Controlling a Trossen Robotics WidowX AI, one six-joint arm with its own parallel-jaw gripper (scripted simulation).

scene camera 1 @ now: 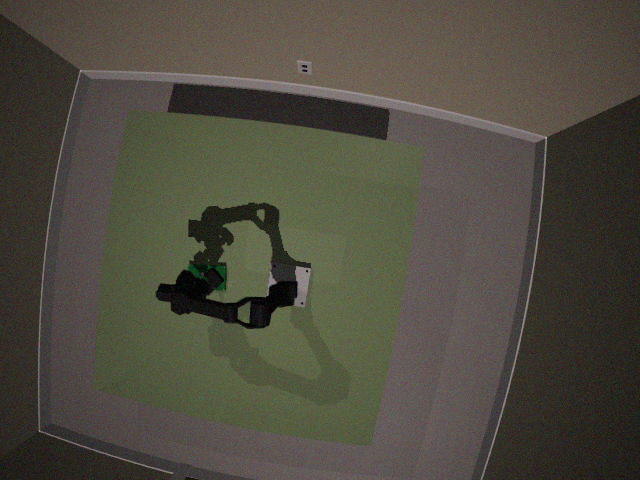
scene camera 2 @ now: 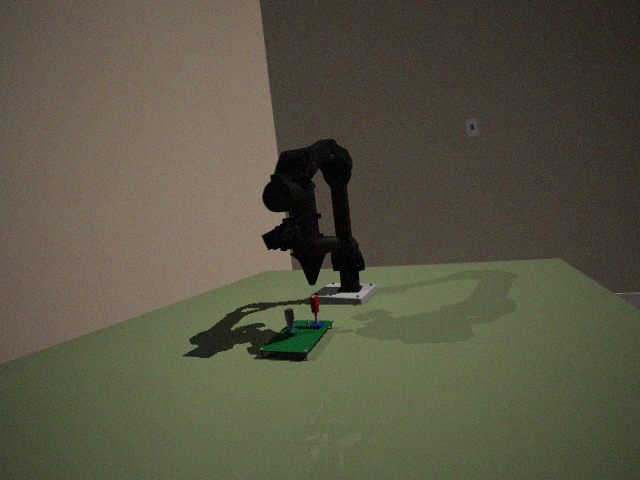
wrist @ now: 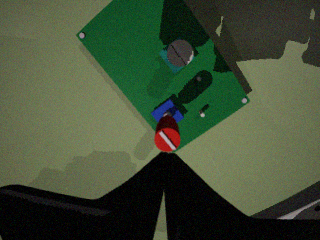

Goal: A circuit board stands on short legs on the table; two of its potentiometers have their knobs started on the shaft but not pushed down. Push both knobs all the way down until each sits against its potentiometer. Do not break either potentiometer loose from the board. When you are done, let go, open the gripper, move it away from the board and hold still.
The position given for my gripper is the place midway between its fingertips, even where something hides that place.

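My gripper [scene camera 2: 312,284] is shut, and it holds nothing. I can see the gripper [scene camera 1: 207,288] from scene camera 1 as well, and the wrist view gives me the gripper [wrist: 166,159] too.
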